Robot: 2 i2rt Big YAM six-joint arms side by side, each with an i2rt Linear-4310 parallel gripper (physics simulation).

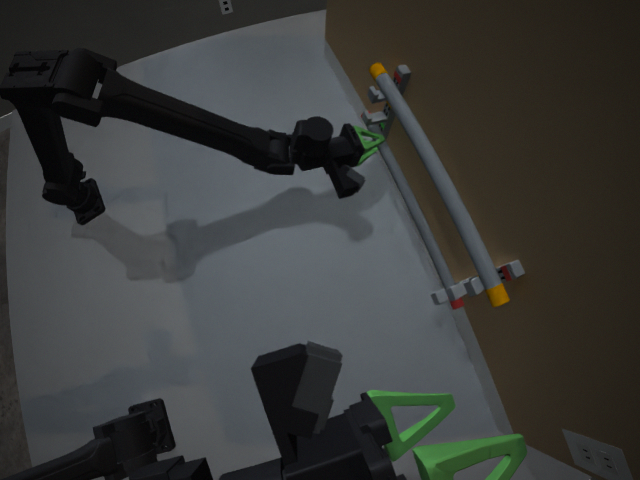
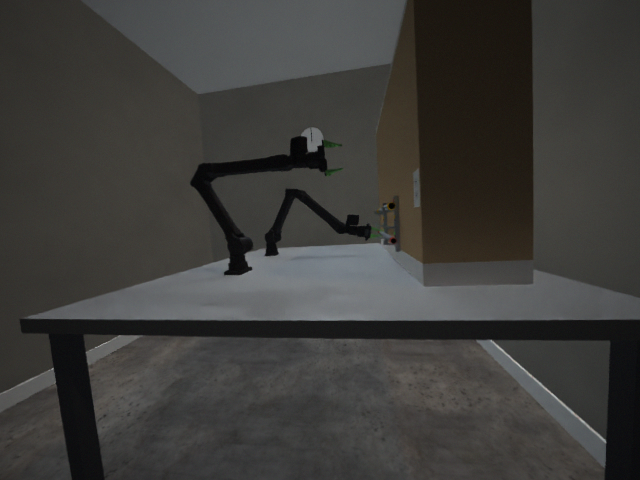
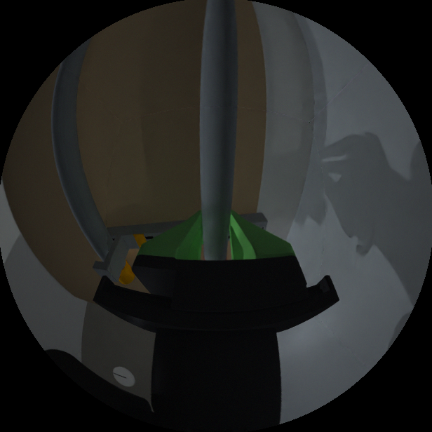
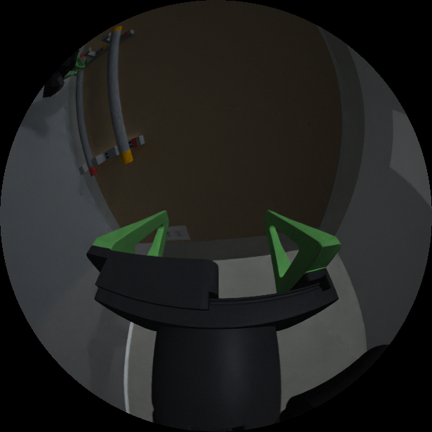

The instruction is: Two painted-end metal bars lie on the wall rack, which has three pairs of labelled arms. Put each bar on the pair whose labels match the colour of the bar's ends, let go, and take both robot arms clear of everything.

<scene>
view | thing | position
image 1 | my left gripper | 382, 141
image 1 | my right gripper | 482, 418
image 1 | orange-ended bar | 494, 288
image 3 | my left gripper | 215, 215
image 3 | brown wall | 137, 105
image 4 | my right gripper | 216, 215
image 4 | orange-ended bar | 118, 127
</scene>
